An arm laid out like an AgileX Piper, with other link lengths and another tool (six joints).
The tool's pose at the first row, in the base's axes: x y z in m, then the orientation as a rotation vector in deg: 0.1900, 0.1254, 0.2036, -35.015, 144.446, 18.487
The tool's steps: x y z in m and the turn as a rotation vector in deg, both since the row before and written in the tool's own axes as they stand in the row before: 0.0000, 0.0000, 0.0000, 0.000, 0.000, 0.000; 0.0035, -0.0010, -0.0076, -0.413, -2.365, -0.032; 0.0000, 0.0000, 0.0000, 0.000, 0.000, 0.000; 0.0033, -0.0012, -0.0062, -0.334, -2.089, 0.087; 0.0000, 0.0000, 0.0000, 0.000, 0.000, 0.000; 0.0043, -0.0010, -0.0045, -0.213, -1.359, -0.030
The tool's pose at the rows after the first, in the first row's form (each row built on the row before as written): 0.1900, 0.1254, 0.2036, -35.015, 144.446, 18.487; 0.1845, 0.1207, 0.2080, -34.488, 142.166, 19.531; 0.1845, 0.1207, 0.2080, -34.488, 142.166, 19.531; 0.1798, 0.1163, 0.2110, -33.868, 140.192, 20.437; 0.1798, 0.1163, 0.2110, -33.868, 140.192, 20.437; 0.1750, 0.1123, 0.2118, -33.567, 138.873, 20.976
